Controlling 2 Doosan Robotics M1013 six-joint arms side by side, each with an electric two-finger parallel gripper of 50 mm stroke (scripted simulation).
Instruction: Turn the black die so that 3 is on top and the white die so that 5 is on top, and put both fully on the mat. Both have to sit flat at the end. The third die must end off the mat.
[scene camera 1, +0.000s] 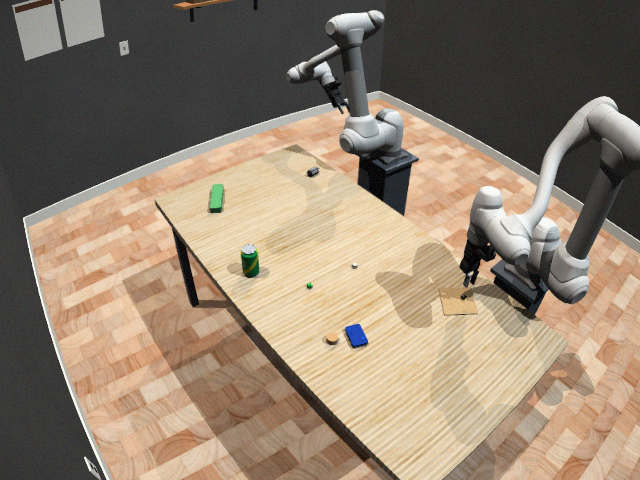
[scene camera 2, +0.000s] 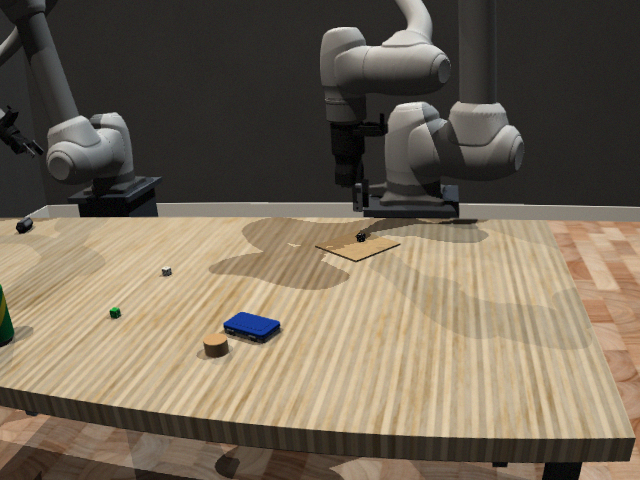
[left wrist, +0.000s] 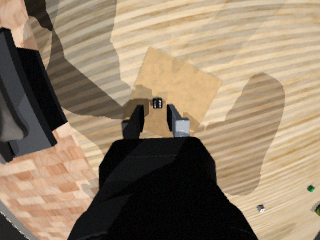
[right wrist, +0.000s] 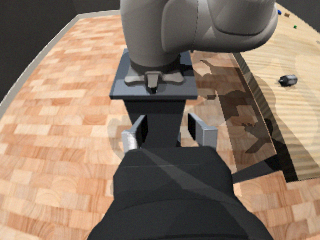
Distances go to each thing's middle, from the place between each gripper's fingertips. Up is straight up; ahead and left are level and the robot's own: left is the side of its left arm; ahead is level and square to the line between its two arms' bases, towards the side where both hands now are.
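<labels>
The tan mat (scene camera 2: 346, 246) is 100 mm below my left hand (scene camera 2: 361, 209) and 30 mm ahead of it. The blue case (scene camera 2: 255, 328), counted from that same left hand, is 90 mm below, 460 mm ahead and 70 mm to the right. Going by their middles, the tan mat is the nearest to my left hand of the things named here.
That tan mat is also 16 cm below my right hand, 33 cm ahead of it and 135 cm to the left of it. By its middle, the mat is nearer to my left hand than to my right hand.
</labels>
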